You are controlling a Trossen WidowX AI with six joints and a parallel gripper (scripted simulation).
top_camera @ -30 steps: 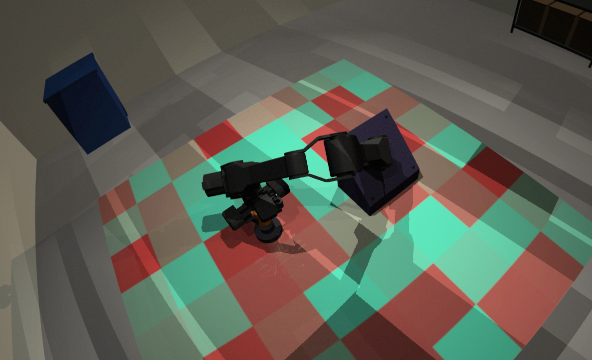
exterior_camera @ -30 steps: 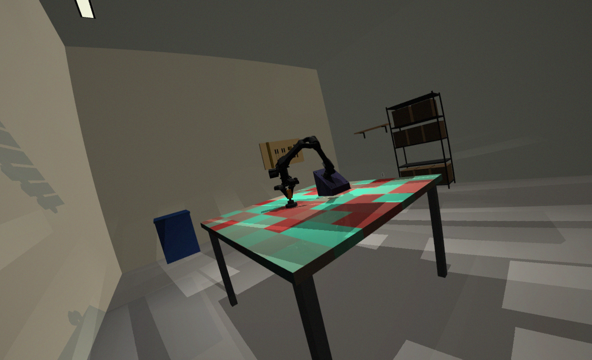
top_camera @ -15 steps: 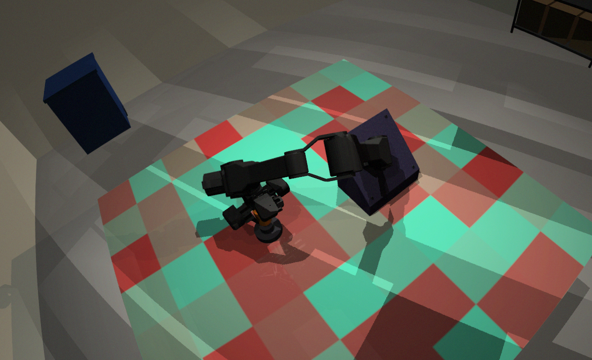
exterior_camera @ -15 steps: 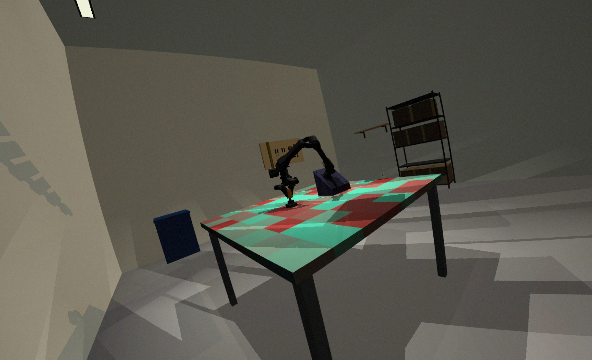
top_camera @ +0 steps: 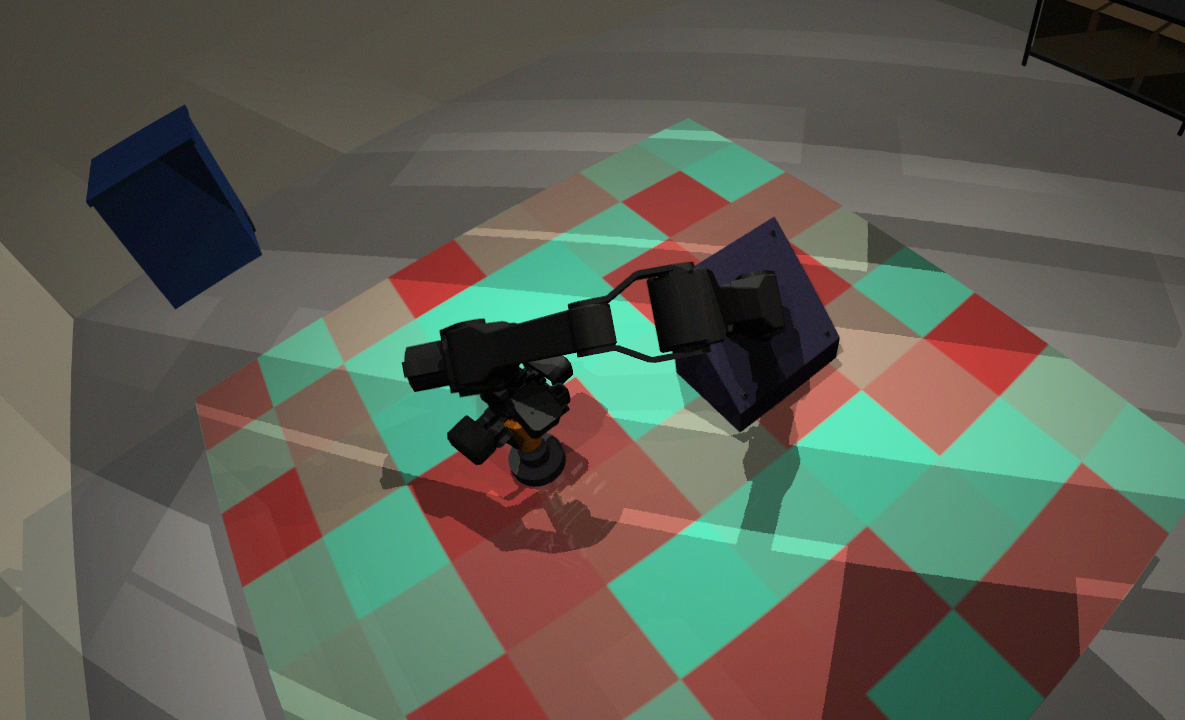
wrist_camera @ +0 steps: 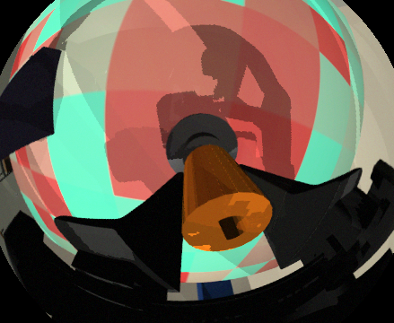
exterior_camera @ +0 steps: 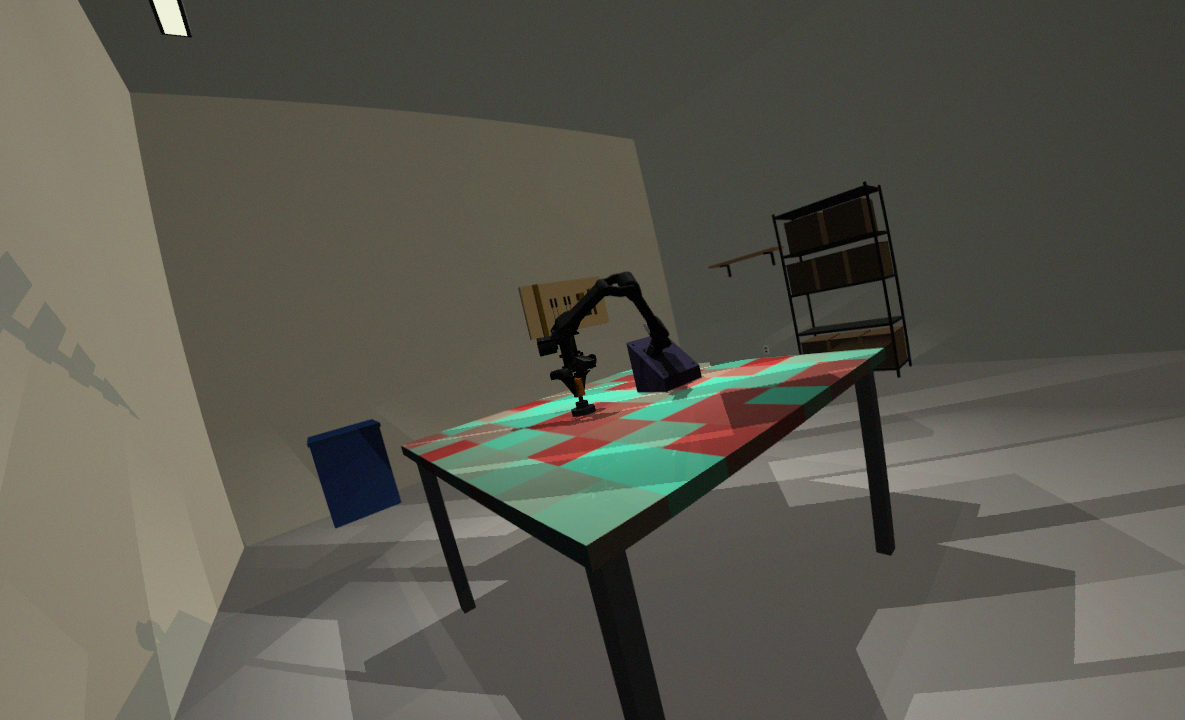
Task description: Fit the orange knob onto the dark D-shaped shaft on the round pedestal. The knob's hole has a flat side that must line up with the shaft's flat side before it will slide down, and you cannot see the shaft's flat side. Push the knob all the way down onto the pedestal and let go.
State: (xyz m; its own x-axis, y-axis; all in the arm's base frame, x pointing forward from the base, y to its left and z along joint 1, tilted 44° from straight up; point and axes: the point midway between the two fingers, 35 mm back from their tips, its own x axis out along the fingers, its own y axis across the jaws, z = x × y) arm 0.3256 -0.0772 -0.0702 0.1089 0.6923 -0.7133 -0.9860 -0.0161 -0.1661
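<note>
Now: gripper tip 2 cm below the orange knob. Round my gripper tip: round dark pedestal: 4 cm below.
</note>
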